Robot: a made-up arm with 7 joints.
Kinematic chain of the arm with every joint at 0, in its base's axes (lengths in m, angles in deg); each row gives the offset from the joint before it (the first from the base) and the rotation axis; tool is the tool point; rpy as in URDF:
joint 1: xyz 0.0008 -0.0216 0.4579 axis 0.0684 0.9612 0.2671
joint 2: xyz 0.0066 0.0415 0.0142 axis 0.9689 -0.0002 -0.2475
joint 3: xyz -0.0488 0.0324 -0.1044 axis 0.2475 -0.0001 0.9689
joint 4: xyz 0.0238 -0.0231 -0.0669 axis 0.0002 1 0
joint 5: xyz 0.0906 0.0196 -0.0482 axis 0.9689 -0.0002 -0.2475
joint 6: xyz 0.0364 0.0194 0.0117 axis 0.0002 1 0
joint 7: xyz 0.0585 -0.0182 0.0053 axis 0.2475 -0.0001 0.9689
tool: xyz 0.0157 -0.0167 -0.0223 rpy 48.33 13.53 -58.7
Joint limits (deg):
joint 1: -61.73..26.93
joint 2: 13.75..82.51
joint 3: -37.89..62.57
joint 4: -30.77..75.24
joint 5: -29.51..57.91
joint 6: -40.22..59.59
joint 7: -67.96..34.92
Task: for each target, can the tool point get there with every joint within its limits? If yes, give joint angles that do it. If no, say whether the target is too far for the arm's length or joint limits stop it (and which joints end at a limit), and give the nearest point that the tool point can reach.
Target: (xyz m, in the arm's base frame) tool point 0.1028 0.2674 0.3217
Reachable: yes | joints 18.45 25.86 40.39 -9.25 38.04 11.92 -0.46
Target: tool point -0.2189 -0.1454 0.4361
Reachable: no: joint limits stop it (at a limit: joint 1, joint 3, joint 4, joint 6) | nearest point 0.0062 -0.0720 0.3089 | short by 0.269 m
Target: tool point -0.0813 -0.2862 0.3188
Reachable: no: joint limits stop it (at a limit: joint 1, joint 2, joint 3, joint 5, joint 6) | nearest point 0.0092 -0.0967 0.2828 | short by 0.213 m
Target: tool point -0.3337 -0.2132 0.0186
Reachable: no: too far | nearest point -0.1776 -0.0122 0.1693 | short by 0.296 m
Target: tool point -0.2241 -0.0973 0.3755
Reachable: no: joint limits stop it (at a limit: joint 1, joint 2, joint 3, joint 4, joint 5, joint 6, joint 7) | nearest point -0.2203 0.0354 0.2150 | short by 0.208 m
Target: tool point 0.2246 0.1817 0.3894
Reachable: yes | joints -28.31 75.63 -20.10 14.30 10.15 -10.11 -57.90
